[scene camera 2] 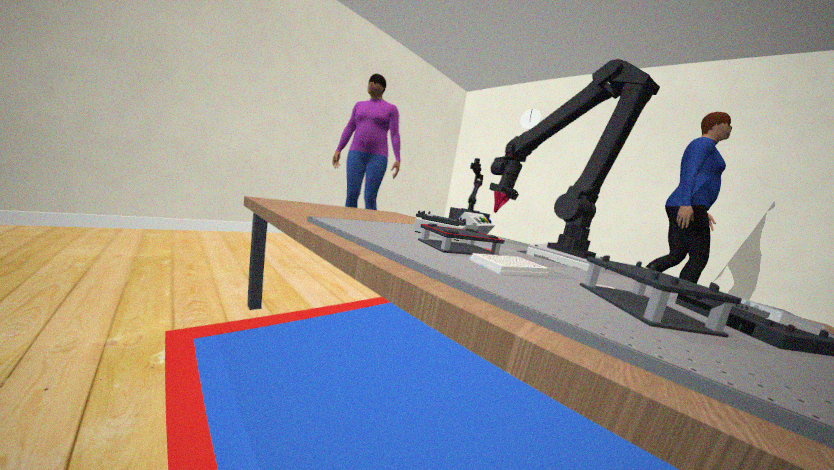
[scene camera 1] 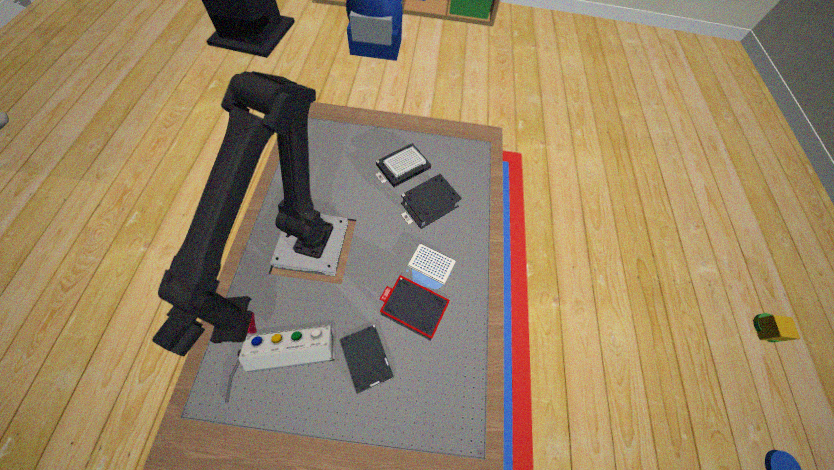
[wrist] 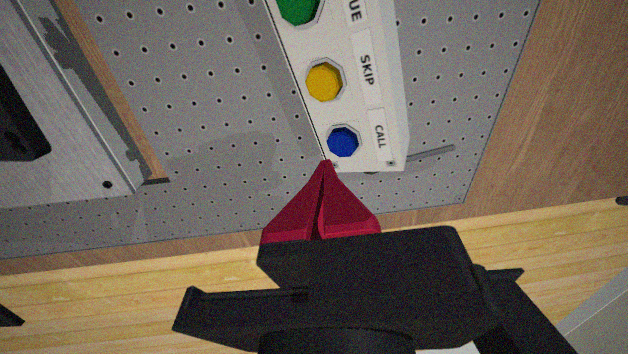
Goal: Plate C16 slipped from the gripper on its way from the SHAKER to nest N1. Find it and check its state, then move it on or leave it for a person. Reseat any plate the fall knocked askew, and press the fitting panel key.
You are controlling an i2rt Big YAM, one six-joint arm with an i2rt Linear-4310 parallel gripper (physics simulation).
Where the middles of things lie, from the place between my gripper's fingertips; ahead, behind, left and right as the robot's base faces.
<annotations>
I see my gripper 4 cm above the blue CALL button (wrist: 342,142) and 2 cm to the left of it. The rest, counted from my hand: dark flat station (scene camera 1: 364,353) 28 cm ahead, 7 cm below, 2 cm to the left; yellow SKIP button (wrist: 323,82) 5 cm ahead, 4 cm below.
</annotations>
